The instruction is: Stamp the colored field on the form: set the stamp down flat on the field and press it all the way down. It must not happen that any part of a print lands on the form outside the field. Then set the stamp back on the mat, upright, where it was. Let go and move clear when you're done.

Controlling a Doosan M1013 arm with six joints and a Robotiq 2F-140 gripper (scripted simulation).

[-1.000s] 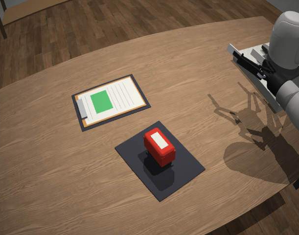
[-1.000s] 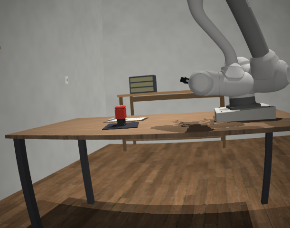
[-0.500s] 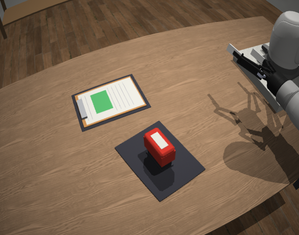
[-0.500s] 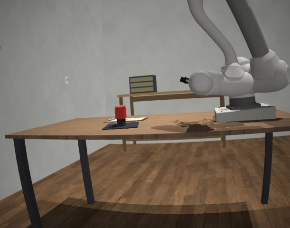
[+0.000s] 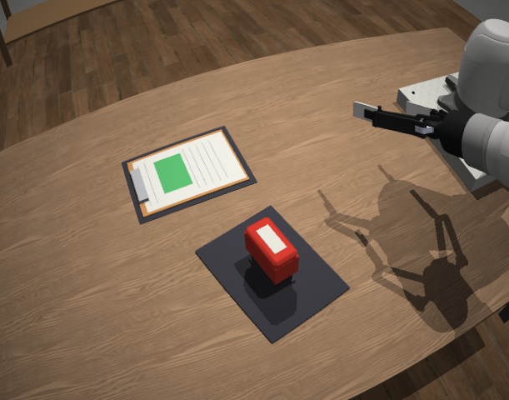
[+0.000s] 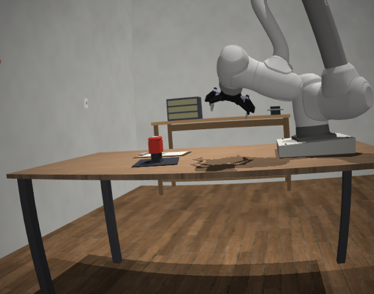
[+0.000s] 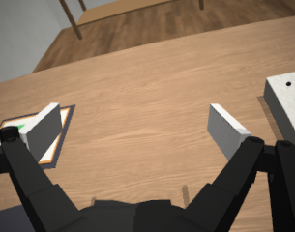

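The red stamp is 30 cm ahead of my hand, 13 cm below it and 10 cm to the left of it. From my hand the other things lie so: mat (30 cm ahead, 18 cm below, 10 cm to the left); then clipboard (36 cm ahead, 20 cm to the right, 18 cm below).
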